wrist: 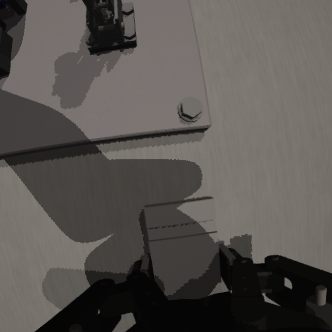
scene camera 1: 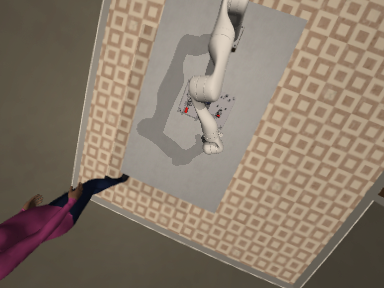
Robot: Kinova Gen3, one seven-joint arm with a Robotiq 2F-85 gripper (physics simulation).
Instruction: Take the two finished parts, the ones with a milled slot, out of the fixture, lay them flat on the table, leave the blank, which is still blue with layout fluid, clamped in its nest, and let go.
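Places are measured from the arm's base along level axes (x ahead, y left, z up), in metres.
Pixels of known places: gripper, fingertip midpoint: (wrist: pixel 184 259).
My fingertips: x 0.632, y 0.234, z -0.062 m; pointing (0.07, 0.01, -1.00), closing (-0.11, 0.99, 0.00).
Note:
Ahead of a thing's pixels: the offset from my fingertips to its top centre. "*": to the spot under its first point.
My gripper (wrist: pixel 184 259) is shut on a grey finished part {dz +0.017, dx -0.005, dy -0.001 m} (wrist: pixel 183 245), whose milled slot runs across its upper face in the wrist view. The part is just beyond the near edge of the fixture's base plate (wrist: pixel 150 117) (scene camera 1: pixel 226 111), apart from it. Whether its underside touches the table cannot be told. In the scene view the fingers and the part are hidden under the arm's wrist. A sliver of dark blue shows at the wrist view's top left corner, among dark clamp parts; the blank's seating cannot be made out. A second finished part cannot be made out.
A dark toggle clamp {* dz +0.034, dx -0.170, dy -0.051 m} (wrist: pixel 111 27) stands on the plate, and a hex bolt {dz +0.022, dx -0.116, dy +0.003 m} (wrist: pixel 190 109) sits at its corner. Two red clamp handles show in the scene view, one left (scene camera 1: pixel 186 110) and one right (scene camera 1: pixel 218 115). A person (scene camera 1: pixel 45 220) is at the lower left.

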